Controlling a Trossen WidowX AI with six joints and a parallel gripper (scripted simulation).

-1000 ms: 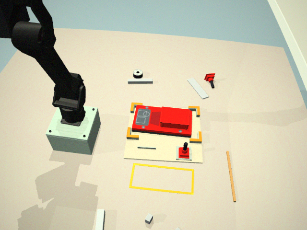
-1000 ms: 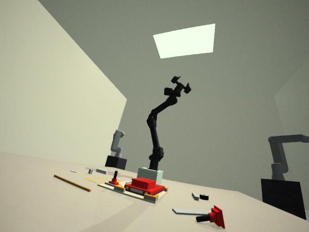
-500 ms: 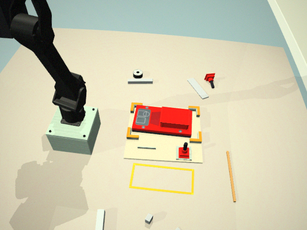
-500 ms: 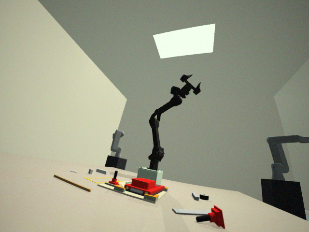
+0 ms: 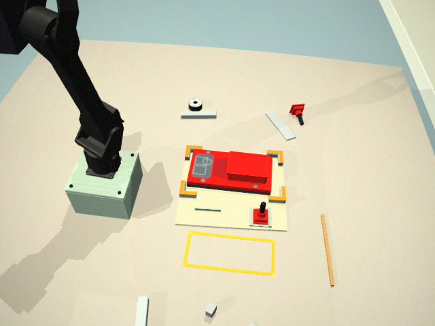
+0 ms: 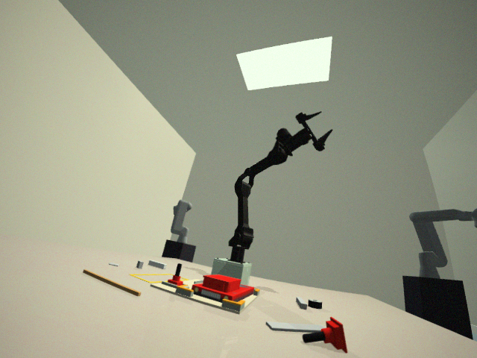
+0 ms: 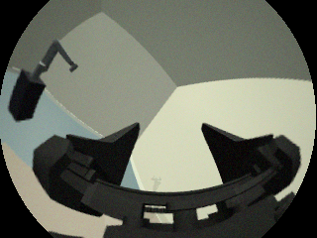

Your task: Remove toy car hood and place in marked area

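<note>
Right now my gripper tip is 170 mm short of the hood, 270 mm to the left of it and 660 mm above it.
</note>
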